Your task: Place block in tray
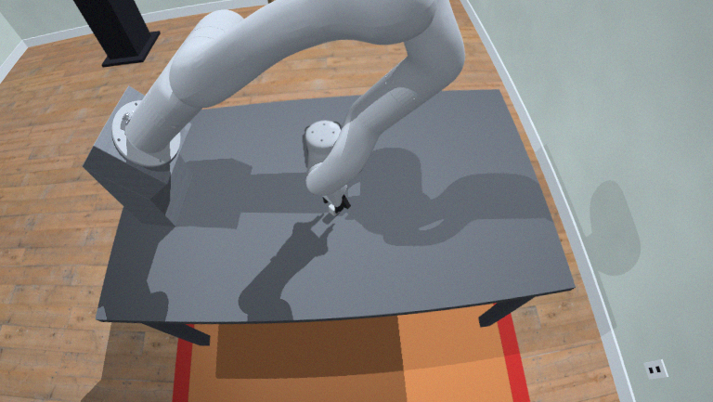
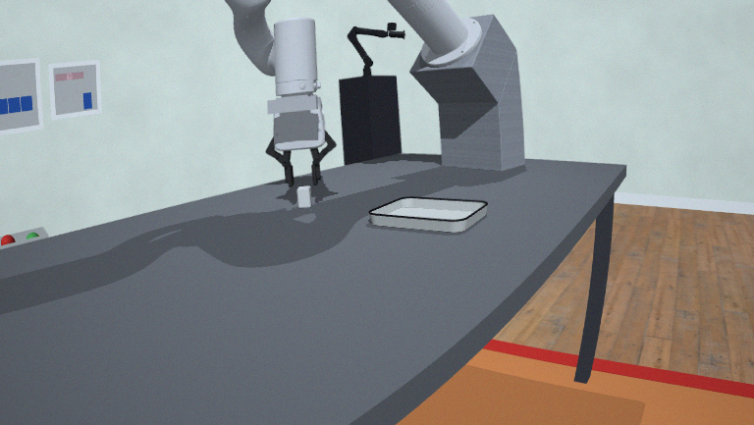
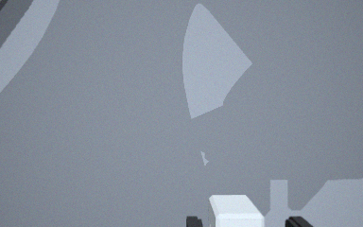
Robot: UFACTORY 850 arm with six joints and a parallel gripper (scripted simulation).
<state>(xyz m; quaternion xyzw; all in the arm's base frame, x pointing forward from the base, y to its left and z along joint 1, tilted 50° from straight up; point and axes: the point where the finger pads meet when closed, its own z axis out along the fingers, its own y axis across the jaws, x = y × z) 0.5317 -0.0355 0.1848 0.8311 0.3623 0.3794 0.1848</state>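
My gripper is now 4 cm above the white block. Round my hand: white tray 27 cm to the left, 5 cm below, 4 cm behind.
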